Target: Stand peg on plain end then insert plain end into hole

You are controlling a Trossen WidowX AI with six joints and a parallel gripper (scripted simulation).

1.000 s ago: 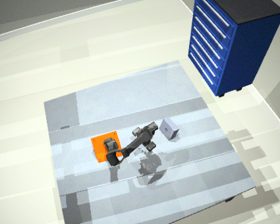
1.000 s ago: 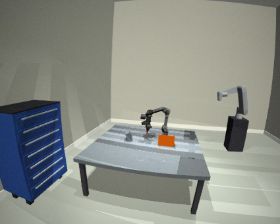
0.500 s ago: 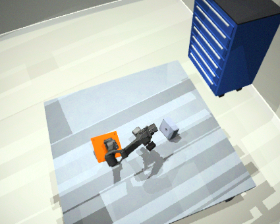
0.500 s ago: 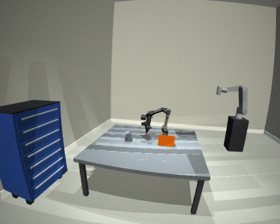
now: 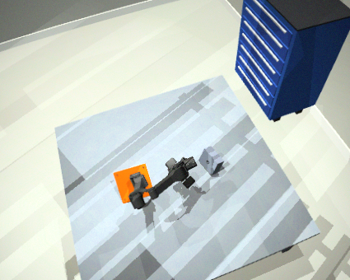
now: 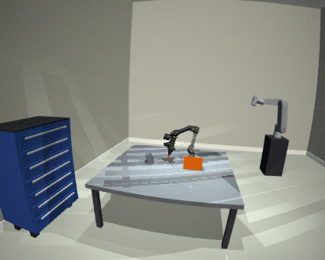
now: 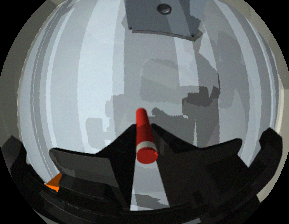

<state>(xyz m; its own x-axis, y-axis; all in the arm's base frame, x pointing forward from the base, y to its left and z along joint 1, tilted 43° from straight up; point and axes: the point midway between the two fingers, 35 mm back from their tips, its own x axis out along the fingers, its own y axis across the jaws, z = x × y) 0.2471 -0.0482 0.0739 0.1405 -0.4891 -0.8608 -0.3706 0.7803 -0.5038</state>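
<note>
Right now my gripper tip is 20 cm short of the panel, 4 cm to the right of it and 3 cm above it. From my gripper tip the other things lie so: peg 2 cm above.
</note>
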